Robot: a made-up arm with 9 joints. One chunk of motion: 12 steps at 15 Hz.
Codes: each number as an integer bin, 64 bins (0 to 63) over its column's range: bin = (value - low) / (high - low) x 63, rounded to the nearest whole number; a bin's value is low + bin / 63 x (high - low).
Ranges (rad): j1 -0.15..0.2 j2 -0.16..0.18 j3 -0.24..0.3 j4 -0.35..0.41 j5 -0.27..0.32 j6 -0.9..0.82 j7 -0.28..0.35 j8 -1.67..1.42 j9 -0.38..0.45
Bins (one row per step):
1: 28 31 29 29 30 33 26 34 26
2: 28 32 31 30 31 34 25 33 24
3: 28 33 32 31 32 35 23 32 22
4: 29 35 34 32 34 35 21 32 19
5: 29 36 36 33 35 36 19 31 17
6: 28 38 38 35 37 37 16 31 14
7: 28 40 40 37 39 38 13 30 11
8: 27 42 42 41 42 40 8 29 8
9: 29 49 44 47 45 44 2 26 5
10: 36 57 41 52 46 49 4 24 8
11: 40 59 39 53 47 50 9 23 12
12: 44 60 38 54 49 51 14 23 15
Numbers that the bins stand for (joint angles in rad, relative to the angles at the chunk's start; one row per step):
1: 0.0056 0.0073 0.0086 -0.0002 0.0110 0.0010 -0.0200 -0.0024 -0.0375
2: 0.0056 0.0127 0.0257 0.0119 0.0203 0.0283 -0.0300 -0.0514 -0.0638
3: 0.0056 0.0181 0.0343 0.0240 0.0297 0.0556 -0.0500 -0.1005 -0.0902
4: 0.0111 0.0289 0.0514 0.0360 0.0484 0.0556 -0.0700 -0.1005 -0.1297
5: 0.0111 0.0343 0.0686 0.0481 0.0578 0.0829 -0.0900 -0.1495 -0.1560
6: 0.0056 0.0451 0.0857 0.0722 0.0765 0.1102 -0.1200 -0.1495 -0.1956
7: 0.0056 0.0559 0.1029 0.0963 0.0952 0.1375 -0.1500 -0.1986 -0.2351
8: 0.0000 0.0667 0.1200 0.1446 0.1233 0.1921 -0.2000 -0.2476 -0.2746
9: 0.0111 0.1044 0.1371 0.2170 0.1514 0.3013 -0.2600 -0.3948 -0.3141
10: 0.0500 0.1476 0.1114 0.2773 0.1608 0.4378 -0.2400 -0.4929 -0.2746
11: 0.0722 0.1584 0.0943 0.2894 0.1702 0.4651 -0.1900 -0.5419 -0.2219
12: 0.0944 0.1638 0.0857 0.3014 0.1889 0.4924 -0.1400 -0.5419 -0.1824

